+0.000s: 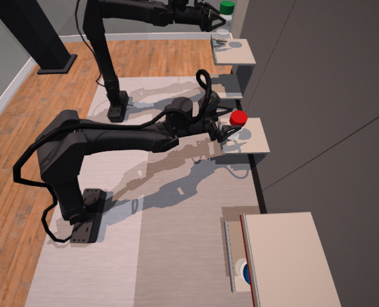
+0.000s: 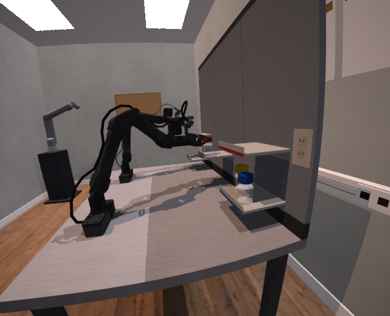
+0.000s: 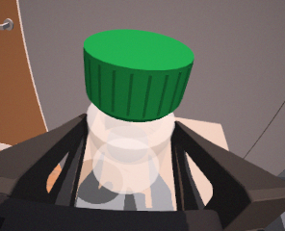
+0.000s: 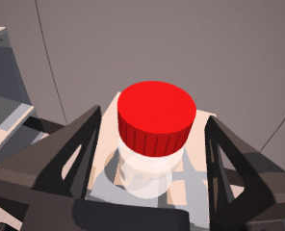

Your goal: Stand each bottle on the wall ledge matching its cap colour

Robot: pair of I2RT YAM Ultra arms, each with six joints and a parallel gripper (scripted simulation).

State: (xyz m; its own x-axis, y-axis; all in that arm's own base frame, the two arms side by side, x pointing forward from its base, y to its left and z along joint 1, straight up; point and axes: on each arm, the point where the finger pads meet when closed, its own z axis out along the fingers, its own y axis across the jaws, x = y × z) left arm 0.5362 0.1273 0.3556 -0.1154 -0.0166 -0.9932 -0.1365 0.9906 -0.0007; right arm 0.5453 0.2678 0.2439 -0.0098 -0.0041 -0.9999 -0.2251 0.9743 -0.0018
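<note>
The red-capped bottle lies 5 cm below my right hand and 1 cm ahead of it. Round my right hand: grey wall panel (16 cm ahead, 16 cm above, 2 cm to the left); then green-capped bottle (44 cm to the left, 10 cm above); then yellow-capped bottle (33 cm to the right, 14 cm below, 6 cm ahead).
</note>
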